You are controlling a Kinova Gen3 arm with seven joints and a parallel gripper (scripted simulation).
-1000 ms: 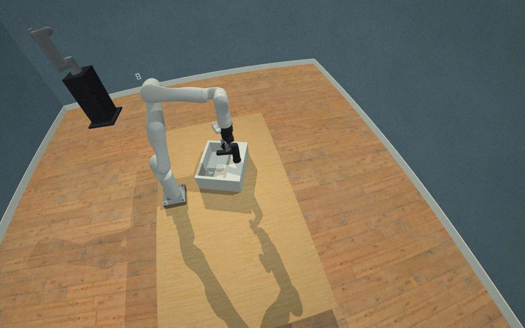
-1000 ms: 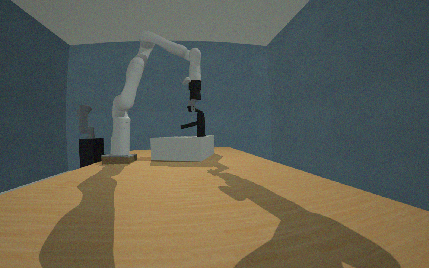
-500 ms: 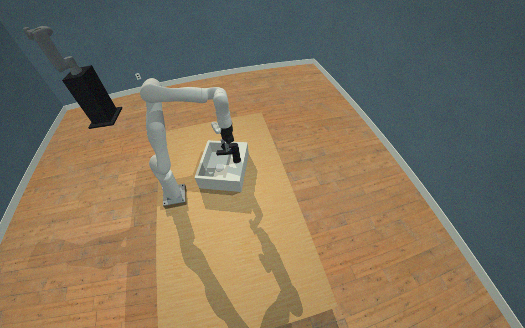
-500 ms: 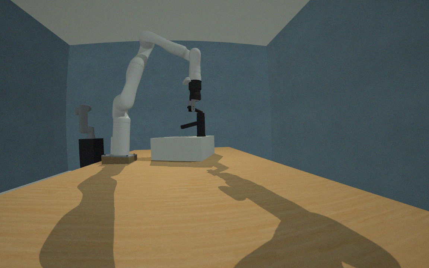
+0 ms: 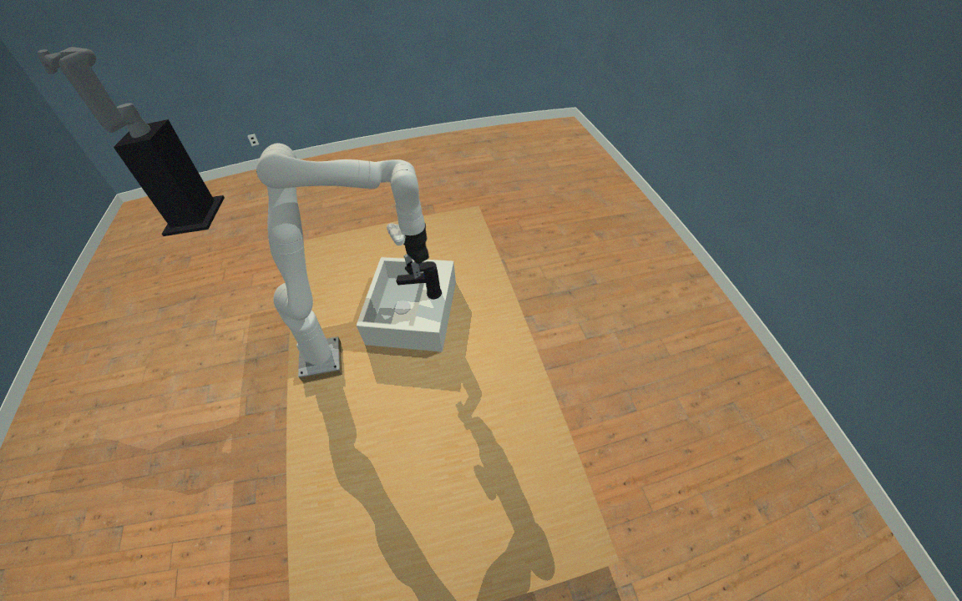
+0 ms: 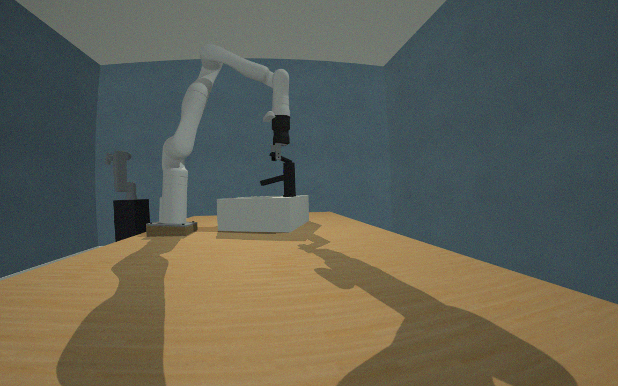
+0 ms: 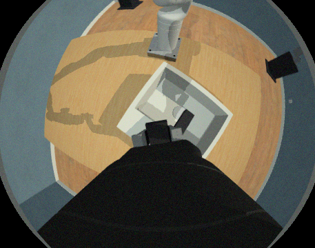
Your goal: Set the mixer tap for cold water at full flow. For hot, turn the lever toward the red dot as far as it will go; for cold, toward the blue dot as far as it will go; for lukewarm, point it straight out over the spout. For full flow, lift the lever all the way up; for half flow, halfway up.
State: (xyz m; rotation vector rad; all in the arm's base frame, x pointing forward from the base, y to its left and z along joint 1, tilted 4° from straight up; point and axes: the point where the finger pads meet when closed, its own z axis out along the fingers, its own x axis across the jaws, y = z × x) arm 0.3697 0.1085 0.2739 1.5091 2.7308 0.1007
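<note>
The lever is 20 mm ahead of my hand, 10 mm to the left of it and 10 mm below it. The rest, counted from my hand: white basin (60 mm behind, 60 mm to the left, 250 mm below).
</note>
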